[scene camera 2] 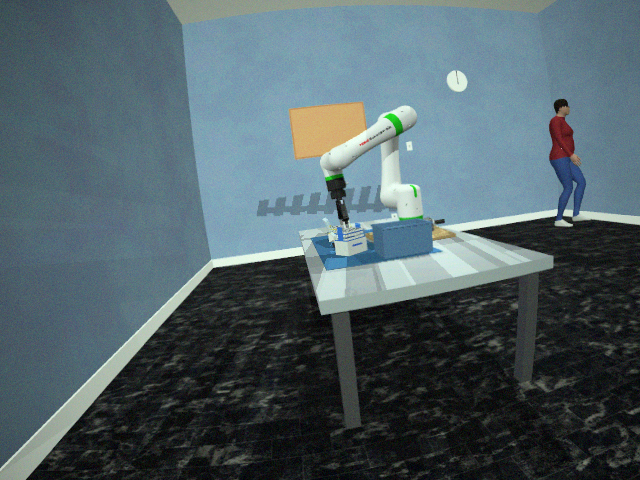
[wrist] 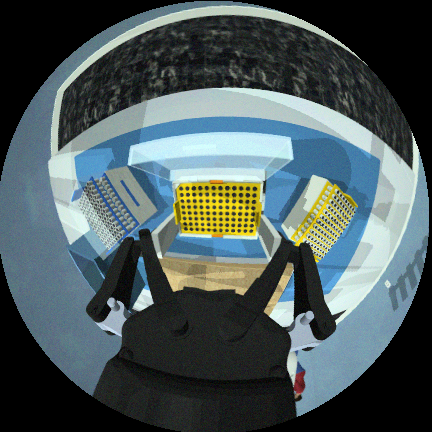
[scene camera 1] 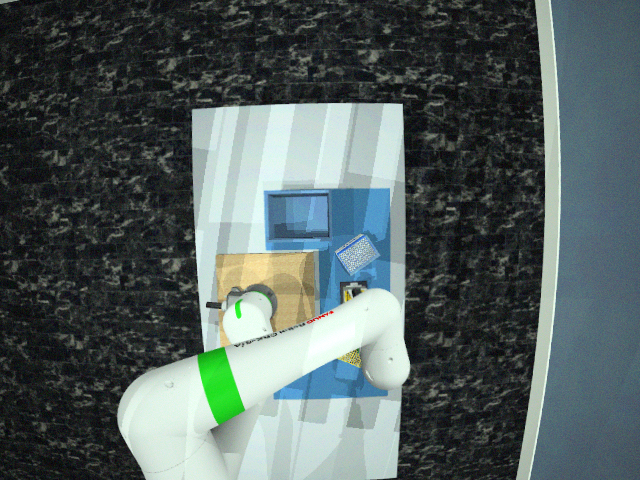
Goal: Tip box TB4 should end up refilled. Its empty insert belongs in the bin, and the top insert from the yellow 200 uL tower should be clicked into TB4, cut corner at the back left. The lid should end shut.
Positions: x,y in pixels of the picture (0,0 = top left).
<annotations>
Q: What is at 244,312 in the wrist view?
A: My gripper.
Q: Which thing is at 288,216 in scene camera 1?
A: A blue bin.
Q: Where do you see a yellow insert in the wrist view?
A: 233,208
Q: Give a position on a blue bin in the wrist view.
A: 91,266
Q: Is my gripper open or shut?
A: Open.
</annotations>
